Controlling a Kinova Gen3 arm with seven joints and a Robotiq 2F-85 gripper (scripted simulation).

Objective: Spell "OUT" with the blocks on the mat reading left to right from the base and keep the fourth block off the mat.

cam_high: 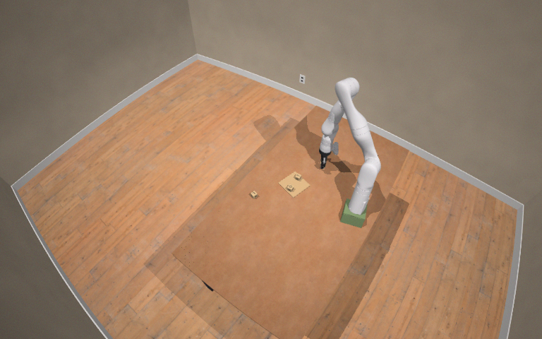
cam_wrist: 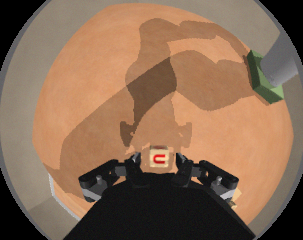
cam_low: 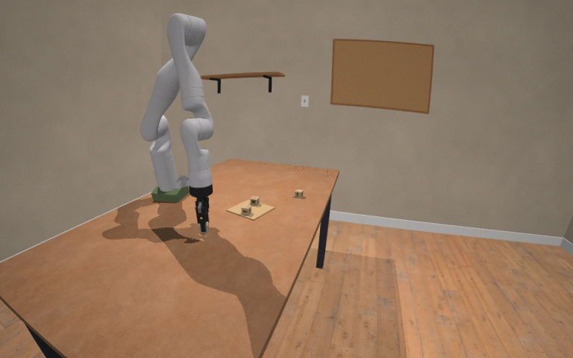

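The letter block is 28 cm to the left of my hand, 4 cm ahead of it and 1 cm below it. Round my hand: tan mat 23 cm to the left, 5 cm ahead, 3 cm below.
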